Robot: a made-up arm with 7 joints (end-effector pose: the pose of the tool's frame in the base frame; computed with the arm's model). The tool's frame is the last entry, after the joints.
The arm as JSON. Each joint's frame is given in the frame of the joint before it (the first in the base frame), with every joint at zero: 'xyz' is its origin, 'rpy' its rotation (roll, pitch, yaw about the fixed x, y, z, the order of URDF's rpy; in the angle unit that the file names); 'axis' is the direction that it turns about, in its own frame. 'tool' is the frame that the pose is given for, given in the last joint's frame.
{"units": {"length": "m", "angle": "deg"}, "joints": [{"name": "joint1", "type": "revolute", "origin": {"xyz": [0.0, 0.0, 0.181], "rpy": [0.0, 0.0, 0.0]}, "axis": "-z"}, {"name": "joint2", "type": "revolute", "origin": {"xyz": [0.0, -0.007, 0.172], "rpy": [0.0, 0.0, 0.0]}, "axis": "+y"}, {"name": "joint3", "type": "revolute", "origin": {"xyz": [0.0, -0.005, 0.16], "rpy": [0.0, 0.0, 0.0]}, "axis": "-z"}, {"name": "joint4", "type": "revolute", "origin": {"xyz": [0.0, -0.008, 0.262], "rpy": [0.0, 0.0, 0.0]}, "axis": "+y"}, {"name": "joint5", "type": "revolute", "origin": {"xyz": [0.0, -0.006, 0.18], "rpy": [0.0, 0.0, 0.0]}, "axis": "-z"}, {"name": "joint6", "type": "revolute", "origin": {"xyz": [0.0, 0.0, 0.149], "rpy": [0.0, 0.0, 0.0]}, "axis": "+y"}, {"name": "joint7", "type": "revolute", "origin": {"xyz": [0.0, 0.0, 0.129], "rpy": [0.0, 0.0, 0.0]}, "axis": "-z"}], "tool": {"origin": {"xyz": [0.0, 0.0, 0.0], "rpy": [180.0, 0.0, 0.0]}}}
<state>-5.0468 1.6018 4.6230 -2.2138 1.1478 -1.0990 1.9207</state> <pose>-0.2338 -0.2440 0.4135 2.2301 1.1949 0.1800</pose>
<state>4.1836 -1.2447 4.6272 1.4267 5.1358 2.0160 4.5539</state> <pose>-0.0051 -0.5000 0.3763 0.5013 -0.0909 -1.0336</pose>
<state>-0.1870 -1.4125 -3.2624 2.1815 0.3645 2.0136 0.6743</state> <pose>-0.2009 -0.0139 0.2155 -0.2982 -2.5354 0.8513</pose>
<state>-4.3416 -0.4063 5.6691 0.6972 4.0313 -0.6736 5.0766</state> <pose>0.1022 -0.0319 1.1326 -1.5517 -2.1677 -1.0786</pose>
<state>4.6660 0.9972 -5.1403 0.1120 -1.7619 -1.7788 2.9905</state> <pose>0.0960 0.5545 0.8289 -2.0682 1.6929 1.4187</pose>
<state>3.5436 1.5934 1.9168 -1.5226 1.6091 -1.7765 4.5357</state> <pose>-0.4934 -0.0446 0.1351 -0.0555 -0.7253 2.4403</pose>
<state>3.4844 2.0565 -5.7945 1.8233 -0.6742 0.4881 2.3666</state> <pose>0.0084 0.1954 -0.1065 -0.8541 -0.7937 1.0546</pose>
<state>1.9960 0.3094 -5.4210 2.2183 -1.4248 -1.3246 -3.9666</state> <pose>-0.3618 -0.0031 0.5344 1.6800 0.4148 0.5014</pose>
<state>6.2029 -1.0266 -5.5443 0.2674 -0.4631 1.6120 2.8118</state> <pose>-0.5009 -0.1530 0.8669 0.5735 -2.2644 -0.5085</pose>
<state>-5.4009 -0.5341 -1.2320 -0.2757 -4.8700 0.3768 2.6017</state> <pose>-0.3751 0.2343 1.0996 0.5308 2.7085 0.1349</pose>
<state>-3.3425 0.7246 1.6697 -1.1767 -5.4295 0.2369 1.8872</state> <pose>-0.3222 -0.4754 0.8107 -1.9663 0.5485 0.2056</pose>
